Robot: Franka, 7 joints.
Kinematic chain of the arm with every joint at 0, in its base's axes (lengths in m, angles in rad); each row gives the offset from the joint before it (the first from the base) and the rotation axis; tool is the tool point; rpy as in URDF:
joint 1: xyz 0 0 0.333 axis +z
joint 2: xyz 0 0 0 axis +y
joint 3: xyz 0 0 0.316 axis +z
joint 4: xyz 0.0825 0 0 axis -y
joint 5: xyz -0.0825 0 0.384 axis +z
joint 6: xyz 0 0 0 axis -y
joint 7: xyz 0.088 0 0 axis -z
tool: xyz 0 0 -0.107 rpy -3.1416 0 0
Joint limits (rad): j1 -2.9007..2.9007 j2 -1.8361..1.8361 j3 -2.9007..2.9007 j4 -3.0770..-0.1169 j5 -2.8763..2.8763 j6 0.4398..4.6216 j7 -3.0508..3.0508
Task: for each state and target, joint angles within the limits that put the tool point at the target. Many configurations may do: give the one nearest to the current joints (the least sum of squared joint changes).
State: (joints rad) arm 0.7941 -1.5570 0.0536 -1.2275 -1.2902 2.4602 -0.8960
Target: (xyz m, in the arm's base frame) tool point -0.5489 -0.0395 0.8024
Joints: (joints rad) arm 0.5557 -1.7505 0.4222 -1.5813 -1.2998 2.5179 -0.8960
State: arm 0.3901 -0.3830 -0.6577 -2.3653 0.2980 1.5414 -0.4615
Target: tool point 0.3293 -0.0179 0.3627
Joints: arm 0.4383 -0.3803 -0.6117 -2.5426 0.2959 1.4711 -0.4615
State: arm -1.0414 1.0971 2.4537 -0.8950 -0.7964 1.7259 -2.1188
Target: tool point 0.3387 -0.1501 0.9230
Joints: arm -1.2405 1.1692 2.7337 -1.2241 -0.6708 1.4408 -2.1188
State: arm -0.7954 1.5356 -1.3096 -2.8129 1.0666 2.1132 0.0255
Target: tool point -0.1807 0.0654 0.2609
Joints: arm -0.8739 1.6731 -1.3472 -3.0770 0.6720 1.5985 0.0255
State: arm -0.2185 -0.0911 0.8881 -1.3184 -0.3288 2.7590 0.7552
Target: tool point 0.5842 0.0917 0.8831
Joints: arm -0.4445 0.1595 0.6782 -1.1915 -0.3065 2.7587 0.7552
